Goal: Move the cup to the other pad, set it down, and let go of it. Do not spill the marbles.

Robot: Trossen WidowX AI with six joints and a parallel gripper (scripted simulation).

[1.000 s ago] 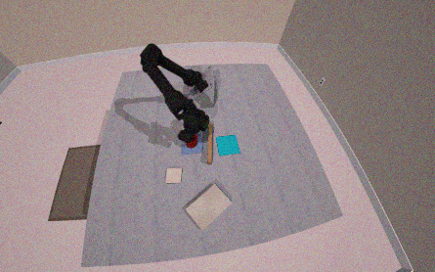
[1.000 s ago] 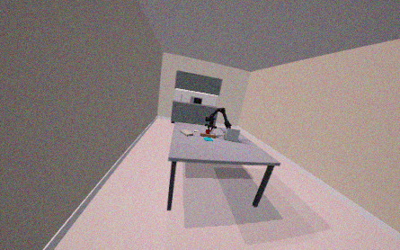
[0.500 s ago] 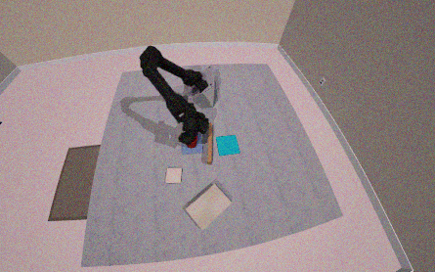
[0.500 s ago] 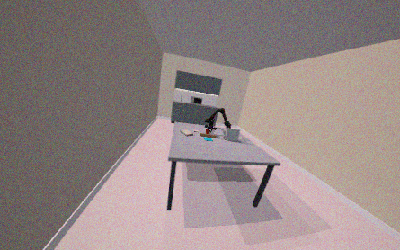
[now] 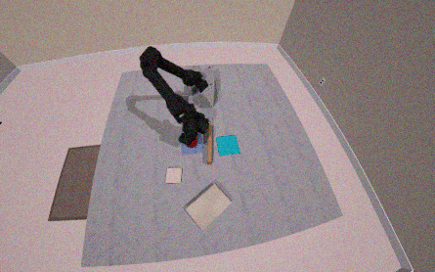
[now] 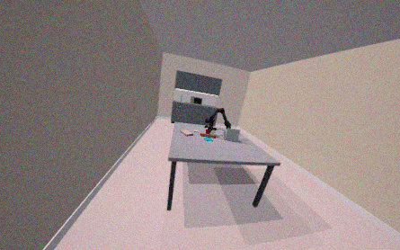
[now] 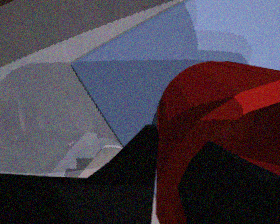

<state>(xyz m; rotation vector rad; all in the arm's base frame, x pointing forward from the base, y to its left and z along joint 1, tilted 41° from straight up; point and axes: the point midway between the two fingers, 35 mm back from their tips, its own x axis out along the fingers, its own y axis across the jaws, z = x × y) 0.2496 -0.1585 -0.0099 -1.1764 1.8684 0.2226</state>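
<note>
Right now my gripper tip is 3 cm to the left of the blue marble, 2 cm above it and 1 cm short of it. The rest, counted from my gripper tip: wooden bar (8 cm to the left, 5 cm ahead, 3 cm below); then cream tile (37 cm ahead, 2 cm below, 1 cm to the right); then blue pad (5 cm below, 3 cm ahead, 2 cm to the right).
</note>
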